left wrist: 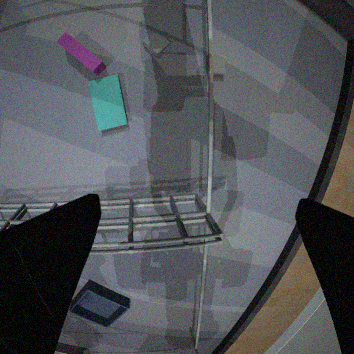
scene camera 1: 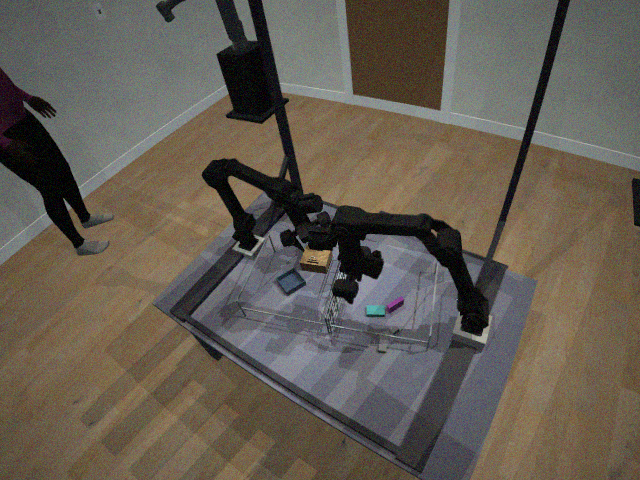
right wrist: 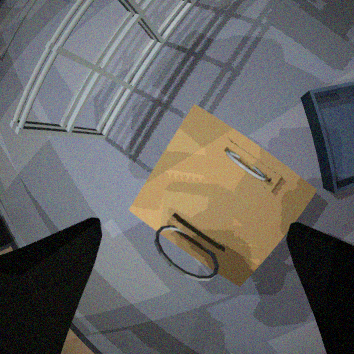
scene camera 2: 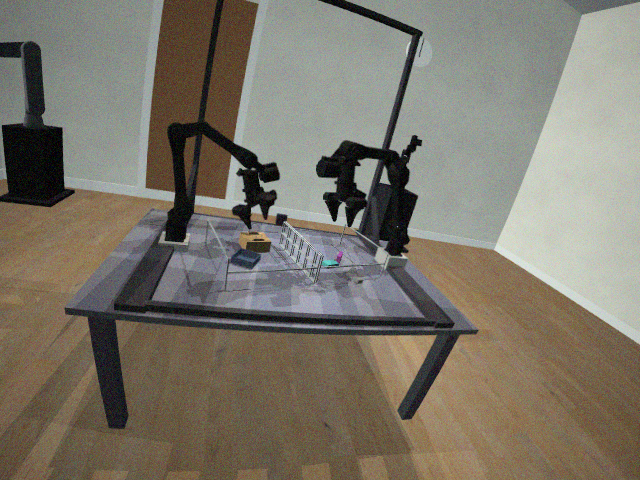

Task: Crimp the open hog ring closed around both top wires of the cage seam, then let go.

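Pixels of known places: left gripper, fingertip midpoint: [left wrist: 203, 207] [scene camera 2: 341, 224]; right gripper, fingertip midpoint: [right wrist: 198, 232] [scene camera 2: 258, 224]; left arm's base, link origin: [scene camera 1: 473, 324] [scene camera 2: 393, 252]; right arm's base, link origin: [scene camera 1: 248, 243] [scene camera 2: 174, 237].
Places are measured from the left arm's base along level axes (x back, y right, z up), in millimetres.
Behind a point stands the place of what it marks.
Observation:
The cage seam [scene camera 1: 333, 310] {x -421, y -114, z -3 mm} [scene camera 2: 301, 251] {x -440, y -49, z -3 mm}, with paired pale top wires, runs across the table's middle; part of it also shows in both wrist views. Two metal rings stand upright on the wooden block [scene camera 1: 316, 263] {x -570, y 44, z -14 mm} [scene camera 2: 254, 242] {x -601, y 32, z -19 mm} [right wrist: 162, 195] {x -562, y 104, z -15 mm}: a silver ring [right wrist: 245, 165] {x -584, y 50, z -8 mm} in its far slot and a darker ring [right wrist: 199, 278] {x -610, y 107, z 24 mm} by its near slot. Whether either has a gap cannot be told. My right gripper [scene camera 2: 257, 223] {x -588, y 85, z 35 mm} [right wrist: 198, 232] {x -588, y 85, z 35 mm} is open and empty above the block. My left gripper [scene camera 2: 342, 223] {x -339, y -105, z 138 mm} [left wrist: 203, 207] {x -339, y -105, z 138 mm} is open and empty, high above the seam's right side.
A dark blue tray [scene camera 2: 245, 259] {x -636, y -32, z -59 mm} [right wrist: 320, 142] {x -617, y -7, z -44 mm} lies beside the block. A teal block [scene camera 1: 375, 311] {x -305, y -43, z -46 mm} [left wrist: 109, 102] {x -306, y -40, z -45 mm} and a magenta bar [scene camera 1: 395, 304] {x -250, y -4, z -27 mm} [left wrist: 81, 53] {x -256, y -1, z -26 mm} lie right of the seam in scene camera 1. A thin wire frame [left wrist: 210, 125] {x -311, y -148, z 0 mm} surrounds the area. A small grey block [scene camera 1: 382, 347] {x -236, y -155, z -45 mm} lies near its front wire.

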